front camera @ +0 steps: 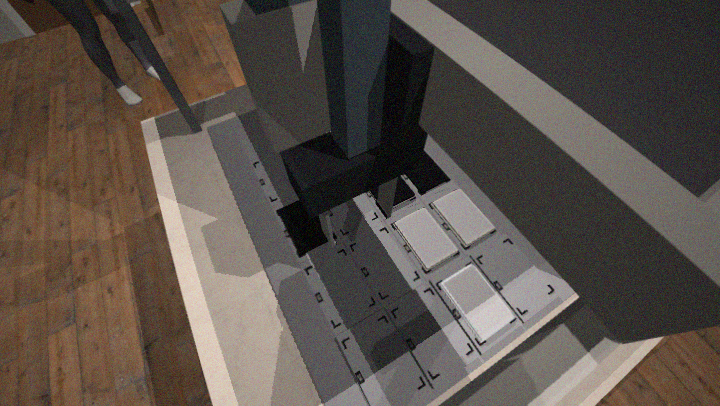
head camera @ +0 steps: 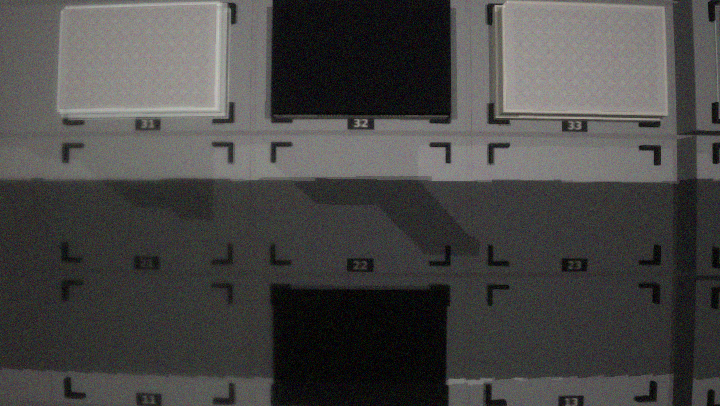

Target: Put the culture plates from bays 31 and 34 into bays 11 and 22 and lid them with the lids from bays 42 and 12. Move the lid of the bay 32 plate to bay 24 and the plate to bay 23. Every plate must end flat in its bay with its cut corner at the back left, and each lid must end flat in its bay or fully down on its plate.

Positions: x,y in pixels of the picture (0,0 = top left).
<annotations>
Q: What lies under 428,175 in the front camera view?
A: A black lid.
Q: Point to a bay 22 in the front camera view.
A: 355,215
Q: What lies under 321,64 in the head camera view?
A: A black lid.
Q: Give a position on a bay 23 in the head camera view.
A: At 544,198
</annotations>
